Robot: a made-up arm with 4 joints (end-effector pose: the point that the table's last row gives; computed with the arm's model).
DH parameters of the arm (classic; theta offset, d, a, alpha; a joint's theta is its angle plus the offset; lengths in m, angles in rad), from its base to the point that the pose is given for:
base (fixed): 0 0.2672 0.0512 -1.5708
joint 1: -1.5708 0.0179 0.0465 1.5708
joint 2: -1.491 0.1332 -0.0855 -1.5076
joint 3: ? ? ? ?
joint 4: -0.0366 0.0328 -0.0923 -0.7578
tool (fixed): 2.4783 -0.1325 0 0
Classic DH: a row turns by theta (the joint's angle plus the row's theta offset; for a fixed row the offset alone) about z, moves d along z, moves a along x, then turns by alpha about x.
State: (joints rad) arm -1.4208 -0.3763 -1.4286 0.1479
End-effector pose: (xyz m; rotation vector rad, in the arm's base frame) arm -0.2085 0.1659 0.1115 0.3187 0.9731 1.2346
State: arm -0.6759 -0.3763 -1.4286 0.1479
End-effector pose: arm -0.2453 0.1659 0.3288 0.8124 1.6019 1.1259
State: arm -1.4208 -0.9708 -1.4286 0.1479
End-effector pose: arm -0.2587 0.0357 0.1191 0.0985 1.0505 1.8137
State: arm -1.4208 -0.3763 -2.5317 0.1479
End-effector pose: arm -0.1927 0.1489 0.2370 1.3965 0.4770 1.5581
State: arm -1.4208 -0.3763 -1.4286 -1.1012
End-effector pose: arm -0.0831 0.2466 0.0842 0.5747 0.6848 0.0007
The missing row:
joint 3: 1.428 0.0315 -0.029 -1.6905
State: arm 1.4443 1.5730 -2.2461 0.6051
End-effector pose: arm -0.0911 0.1691 0.3844 0.2731 2.5325 -0.8200
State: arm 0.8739 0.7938 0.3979 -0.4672
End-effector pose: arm -0.0493 0.0615 0.5373 1.5410 -2.0067 -0.4714
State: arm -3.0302 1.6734 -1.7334 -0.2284
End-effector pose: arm 0.2229 0.0746 0.4548 1.4364 -1.3934 -0.0433
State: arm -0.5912 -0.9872 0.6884 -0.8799
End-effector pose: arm -0.1523 -0.0258 0.1485 -1.1336 0.3985 0.7544
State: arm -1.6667 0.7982 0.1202 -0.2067
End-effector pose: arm -0.0032 0.1129 -0.0206 -0.4330 1.2220 -0.8786
